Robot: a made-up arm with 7 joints.
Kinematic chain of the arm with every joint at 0, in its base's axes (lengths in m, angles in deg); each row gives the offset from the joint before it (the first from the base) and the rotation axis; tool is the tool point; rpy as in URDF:
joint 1: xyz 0 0 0.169 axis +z
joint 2: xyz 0 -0.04 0.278 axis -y
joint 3: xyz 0 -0.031 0.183 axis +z
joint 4: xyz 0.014 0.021 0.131 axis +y
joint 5: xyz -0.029 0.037 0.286 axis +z
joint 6: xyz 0 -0.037 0.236 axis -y
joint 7: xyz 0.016 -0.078 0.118 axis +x
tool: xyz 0 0 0 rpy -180 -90 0
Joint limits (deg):
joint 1: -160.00..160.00
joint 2: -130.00..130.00
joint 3: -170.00..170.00
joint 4: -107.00..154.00
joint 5: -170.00..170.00
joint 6: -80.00..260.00
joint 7: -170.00..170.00
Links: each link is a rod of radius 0.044 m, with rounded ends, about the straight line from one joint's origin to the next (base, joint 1, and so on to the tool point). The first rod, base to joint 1, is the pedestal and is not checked.
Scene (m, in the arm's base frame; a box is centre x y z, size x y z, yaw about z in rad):
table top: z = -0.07
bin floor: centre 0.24 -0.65 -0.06 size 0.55 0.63 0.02 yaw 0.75
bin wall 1: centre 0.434 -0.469 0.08 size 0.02 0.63 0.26 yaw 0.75
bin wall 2: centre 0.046 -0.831 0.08 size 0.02 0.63 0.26 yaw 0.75
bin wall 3: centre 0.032 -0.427 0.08 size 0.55 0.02 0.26 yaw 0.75
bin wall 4: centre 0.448 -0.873 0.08 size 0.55 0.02 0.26 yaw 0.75
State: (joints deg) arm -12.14 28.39 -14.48 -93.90 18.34 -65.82 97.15
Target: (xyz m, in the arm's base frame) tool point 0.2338 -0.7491 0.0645
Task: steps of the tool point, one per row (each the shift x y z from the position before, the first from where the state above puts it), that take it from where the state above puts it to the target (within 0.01 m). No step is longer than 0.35 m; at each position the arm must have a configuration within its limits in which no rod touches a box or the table.
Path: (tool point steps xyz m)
1: 0.0553 0.0446 0.2455
2: 0.1421 -0.0033 0.2230
3: 0.2039 -0.0677 0.1657
4: 0.2287 -0.1345 0.0810
5: 0.2123 -0.1880 -0.0189
6: 0.1594 -0.2131 -0.1201
7: 0.0814 -0.2007 -0.2073
8: -0.0045 -0.1490 -0.2682
9: -0.0807 -0.0645 -0.2934
10: -0.1330 0.0388 -0.2800

